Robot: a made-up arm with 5 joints. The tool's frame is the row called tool. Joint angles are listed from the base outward. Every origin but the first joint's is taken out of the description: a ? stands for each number. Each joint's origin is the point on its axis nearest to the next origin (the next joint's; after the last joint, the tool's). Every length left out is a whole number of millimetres.
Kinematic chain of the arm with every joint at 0, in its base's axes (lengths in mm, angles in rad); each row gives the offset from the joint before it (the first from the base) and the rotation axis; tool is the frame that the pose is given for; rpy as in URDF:
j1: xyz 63 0 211 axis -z
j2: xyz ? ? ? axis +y
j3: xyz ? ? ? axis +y
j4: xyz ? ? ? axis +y
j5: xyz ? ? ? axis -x
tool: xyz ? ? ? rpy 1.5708 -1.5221 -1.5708
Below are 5 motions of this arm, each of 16 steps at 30 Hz.
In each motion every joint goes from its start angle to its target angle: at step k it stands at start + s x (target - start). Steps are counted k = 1, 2, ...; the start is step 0. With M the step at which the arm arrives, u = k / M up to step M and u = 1 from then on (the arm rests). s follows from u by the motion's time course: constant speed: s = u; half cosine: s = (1 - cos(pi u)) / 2; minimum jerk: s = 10 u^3 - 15 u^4 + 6 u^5.
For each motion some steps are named. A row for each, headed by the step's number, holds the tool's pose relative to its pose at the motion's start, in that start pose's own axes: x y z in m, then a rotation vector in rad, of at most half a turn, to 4 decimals.
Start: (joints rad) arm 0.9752 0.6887 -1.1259 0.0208 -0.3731
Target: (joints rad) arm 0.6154 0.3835 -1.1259 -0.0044 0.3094
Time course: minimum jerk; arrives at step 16
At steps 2, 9, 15, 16:
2: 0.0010 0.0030 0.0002 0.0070 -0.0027 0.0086
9: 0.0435 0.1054 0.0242 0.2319 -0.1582 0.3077
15: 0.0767 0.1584 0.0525 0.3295 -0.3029 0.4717
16: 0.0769 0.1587 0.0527 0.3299 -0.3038 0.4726

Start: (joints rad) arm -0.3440 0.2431 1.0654 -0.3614 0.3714
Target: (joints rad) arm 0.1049 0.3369 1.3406 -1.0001 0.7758
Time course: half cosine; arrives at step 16
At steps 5, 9, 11, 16:
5: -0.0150 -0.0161 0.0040 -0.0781 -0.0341 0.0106
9: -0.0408 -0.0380 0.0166 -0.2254 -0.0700 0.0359
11: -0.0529 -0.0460 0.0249 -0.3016 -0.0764 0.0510
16: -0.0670 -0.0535 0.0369 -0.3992 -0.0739 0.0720

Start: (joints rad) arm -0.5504 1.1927 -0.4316 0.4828 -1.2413
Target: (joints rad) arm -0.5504 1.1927 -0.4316 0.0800 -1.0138
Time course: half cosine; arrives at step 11
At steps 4, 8, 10, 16:
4: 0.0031 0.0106 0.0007 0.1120 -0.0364 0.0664
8: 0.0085 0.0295 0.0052 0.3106 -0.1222 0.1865
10: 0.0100 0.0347 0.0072 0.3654 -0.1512 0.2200
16: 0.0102 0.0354 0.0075 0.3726 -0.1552 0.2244

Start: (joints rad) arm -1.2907 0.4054 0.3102 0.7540 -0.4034
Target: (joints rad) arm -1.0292 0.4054 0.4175 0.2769 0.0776
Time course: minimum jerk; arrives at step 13
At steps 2, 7, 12, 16:
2: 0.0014 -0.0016 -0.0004 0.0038 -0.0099 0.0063
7: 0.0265 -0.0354 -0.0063 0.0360 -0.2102 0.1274
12: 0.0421 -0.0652 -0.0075 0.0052 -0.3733 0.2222
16: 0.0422 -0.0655 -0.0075 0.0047 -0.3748 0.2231

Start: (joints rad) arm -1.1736 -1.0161 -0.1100 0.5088 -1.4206
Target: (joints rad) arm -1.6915 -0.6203 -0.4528 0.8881 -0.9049
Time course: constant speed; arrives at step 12
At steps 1, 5, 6, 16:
1: -0.0052 -0.0029 -0.0041 -0.0314 0.0398 0.0186
5: -0.0305 -0.0137 -0.0175 -0.1368 0.2199 0.1050
6: -0.0379 -0.0161 -0.0199 -0.1575 0.2696 0.1293
16: -0.0885 -0.0271 -0.0243 -0.2270 0.5995 0.2942

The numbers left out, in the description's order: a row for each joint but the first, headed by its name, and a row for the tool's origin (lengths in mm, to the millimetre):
j2: 37 6 0
j3: 30 0 120
j4: 203 0 8
j5: 94 0 0
tool: 0 0 0

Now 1 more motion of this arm.
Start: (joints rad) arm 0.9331 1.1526 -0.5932 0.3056 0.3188
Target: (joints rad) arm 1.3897 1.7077 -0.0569 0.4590 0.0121
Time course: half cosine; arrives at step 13
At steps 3, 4, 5, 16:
3: -0.0503 -0.0081 -0.0136 0.0062 0.1600 -0.0850
4: -0.0869 -0.0115 -0.0190 0.0111 0.2738 -0.1490
5: -0.1299 -0.0128 -0.0208 0.0177 0.4076 -0.2274
16: -0.3489 0.0524 0.0638 0.1037 1.2384 -0.7519

